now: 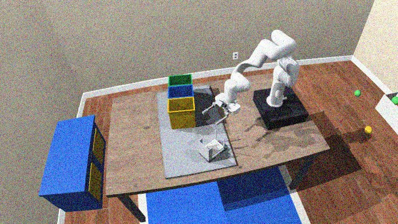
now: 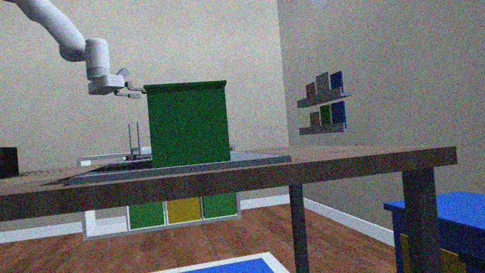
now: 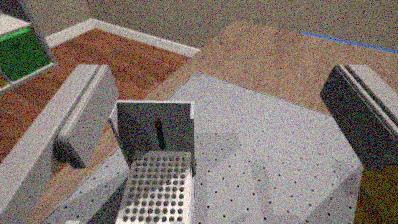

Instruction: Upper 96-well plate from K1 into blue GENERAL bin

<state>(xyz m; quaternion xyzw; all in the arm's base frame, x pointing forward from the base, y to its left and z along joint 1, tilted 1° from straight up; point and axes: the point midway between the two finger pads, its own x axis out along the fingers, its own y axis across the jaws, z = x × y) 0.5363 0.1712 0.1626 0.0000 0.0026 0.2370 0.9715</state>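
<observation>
Right now my hand is 210 mm above the white 96-well plate, 80 mm to the right of it and 20 mm short of it. Round my hand: blue bin 350 mm to the right, 160 mm below, 140 mm ahead; yellow bin 220 mm to the right, 160 mm below, 160 mm ahead; green bin 490 mm to the right, 160 mm below, 120 mm ahead.
</observation>
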